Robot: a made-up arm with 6 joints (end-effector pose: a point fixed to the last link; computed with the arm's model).
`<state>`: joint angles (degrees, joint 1 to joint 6).
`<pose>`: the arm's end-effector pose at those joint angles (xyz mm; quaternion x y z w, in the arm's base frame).
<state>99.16 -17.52 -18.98 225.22 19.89 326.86</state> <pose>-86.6 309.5 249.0 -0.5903 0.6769 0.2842 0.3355</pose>
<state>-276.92 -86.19 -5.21 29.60 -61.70 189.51</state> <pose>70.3 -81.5 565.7 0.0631 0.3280 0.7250 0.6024</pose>
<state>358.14 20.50 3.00 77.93 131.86 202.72</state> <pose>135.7 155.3 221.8 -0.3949 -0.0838 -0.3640 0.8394</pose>
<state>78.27 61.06 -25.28 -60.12 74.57 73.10</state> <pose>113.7 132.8 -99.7 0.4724 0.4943 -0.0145 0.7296</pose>
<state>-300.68 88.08 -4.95 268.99 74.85 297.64</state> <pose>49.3 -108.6 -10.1 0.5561 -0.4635 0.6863 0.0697</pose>
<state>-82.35 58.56 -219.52 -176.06 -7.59 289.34</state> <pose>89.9 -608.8 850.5 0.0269 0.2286 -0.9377 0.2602</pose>
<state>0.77 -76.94 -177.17 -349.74 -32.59 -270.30</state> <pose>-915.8 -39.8 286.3 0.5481 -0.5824 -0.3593 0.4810</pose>
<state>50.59 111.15 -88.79 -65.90 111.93 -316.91</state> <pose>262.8 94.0 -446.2 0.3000 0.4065 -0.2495 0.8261</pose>
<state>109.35 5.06 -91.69 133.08 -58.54 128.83</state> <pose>-54.0 511.8 605.7 0.0331 0.8972 0.3792 0.2237</pose>
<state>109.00 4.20 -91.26 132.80 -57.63 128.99</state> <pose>-49.0 509.0 610.6 0.0343 0.8939 0.3885 0.2208</pose>
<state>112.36 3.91 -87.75 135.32 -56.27 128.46</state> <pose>-82.4 501.8 584.1 -0.0026 0.9076 0.3709 0.1966</pose>
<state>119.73 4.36 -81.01 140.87 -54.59 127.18</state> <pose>-153.3 476.3 524.3 -0.0779 0.9319 0.3186 0.1551</pose>
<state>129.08 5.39 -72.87 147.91 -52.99 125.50</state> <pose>-230.3 421.4 451.8 -0.1669 0.9486 0.2418 0.1175</pose>
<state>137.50 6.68 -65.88 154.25 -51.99 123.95</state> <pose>-282.4 355.1 391.9 -0.2398 0.9513 0.1664 0.0993</pose>
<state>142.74 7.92 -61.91 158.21 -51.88 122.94</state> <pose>-306.1 309.1 357.6 -0.2810 0.9476 0.1158 0.0983</pose>
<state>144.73 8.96 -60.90 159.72 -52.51 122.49</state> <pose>-314.9 292.1 344.7 -0.2957 0.9451 0.0924 0.1041</pose>
